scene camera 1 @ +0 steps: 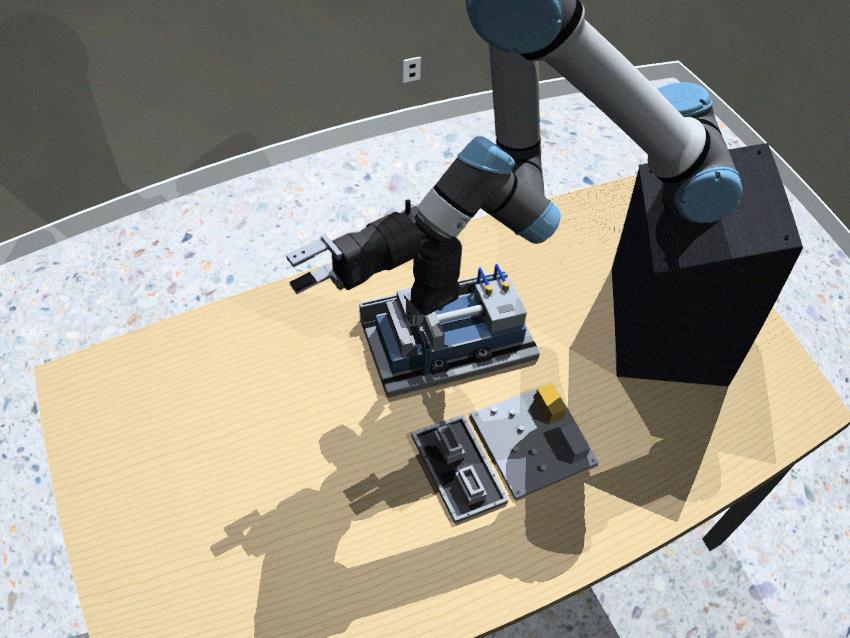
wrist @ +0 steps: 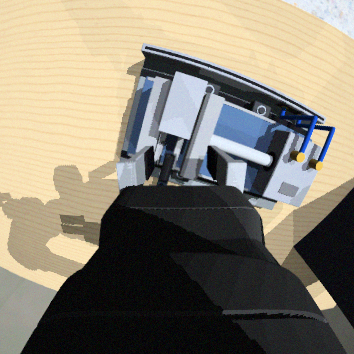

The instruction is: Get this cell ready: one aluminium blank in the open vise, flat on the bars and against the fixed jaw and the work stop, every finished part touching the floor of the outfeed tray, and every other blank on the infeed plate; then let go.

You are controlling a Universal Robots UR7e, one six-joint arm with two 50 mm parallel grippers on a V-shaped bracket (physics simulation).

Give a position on a yellow block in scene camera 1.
At 550,403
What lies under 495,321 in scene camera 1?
A vise cylinder block.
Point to a finished part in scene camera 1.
472,489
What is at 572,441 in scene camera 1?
A grey aluminium blank.
